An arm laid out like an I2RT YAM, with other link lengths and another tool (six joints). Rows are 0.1 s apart.
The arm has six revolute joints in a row. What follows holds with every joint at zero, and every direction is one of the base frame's. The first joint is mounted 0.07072 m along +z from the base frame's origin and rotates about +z. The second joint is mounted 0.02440 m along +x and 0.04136 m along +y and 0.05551 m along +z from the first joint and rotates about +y. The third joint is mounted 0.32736 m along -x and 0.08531 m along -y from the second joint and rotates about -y. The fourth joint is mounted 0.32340 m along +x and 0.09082 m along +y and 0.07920 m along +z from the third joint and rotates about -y. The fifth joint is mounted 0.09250 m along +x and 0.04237 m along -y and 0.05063 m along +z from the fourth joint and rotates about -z. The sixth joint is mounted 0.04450 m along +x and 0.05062 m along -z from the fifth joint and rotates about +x. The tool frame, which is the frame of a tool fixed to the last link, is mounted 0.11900 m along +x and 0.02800 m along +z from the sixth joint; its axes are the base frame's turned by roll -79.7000, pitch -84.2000 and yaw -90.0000 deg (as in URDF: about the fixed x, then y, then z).
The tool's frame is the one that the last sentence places.
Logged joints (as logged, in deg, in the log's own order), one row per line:
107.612, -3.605, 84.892, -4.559, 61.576, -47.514
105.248, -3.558, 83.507, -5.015, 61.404, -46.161
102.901, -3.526, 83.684, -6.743, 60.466, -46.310
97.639, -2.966, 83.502, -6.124, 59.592, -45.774
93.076, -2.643, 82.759, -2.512, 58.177, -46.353
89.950, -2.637, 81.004, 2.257, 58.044, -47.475
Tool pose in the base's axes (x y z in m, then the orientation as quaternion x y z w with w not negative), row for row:
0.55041, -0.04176, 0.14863, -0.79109, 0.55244, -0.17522, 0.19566
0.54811, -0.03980, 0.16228, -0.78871, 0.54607, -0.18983, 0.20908
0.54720, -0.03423, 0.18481, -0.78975, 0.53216, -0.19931, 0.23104
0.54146, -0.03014, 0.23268, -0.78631, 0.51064, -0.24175, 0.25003
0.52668, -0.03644, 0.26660, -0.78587, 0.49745, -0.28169, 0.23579
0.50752, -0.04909, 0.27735, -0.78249, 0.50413, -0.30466, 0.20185
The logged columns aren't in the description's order. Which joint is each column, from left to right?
Columns, left to right: joint 2, joint 1, joint 3, joint 5, joint 6, joint 4.
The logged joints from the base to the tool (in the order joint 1, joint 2, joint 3, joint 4, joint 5, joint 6), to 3 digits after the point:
-3.605, 107.612, 84.892, -47.514, -4.559, 61.576
-3.558, 105.248, 83.507, -46.161, -5.015, 61.404
-3.526, 102.901, 83.684, -46.310, -6.743, 60.466
-2.966, 97.639, 83.502, -45.774, -6.124, 59.592
-2.643, 93.076, 82.759, -46.353, -2.512, 58.177
-2.637, 89.950, 81.004, -47.475, 2.257, 58.044

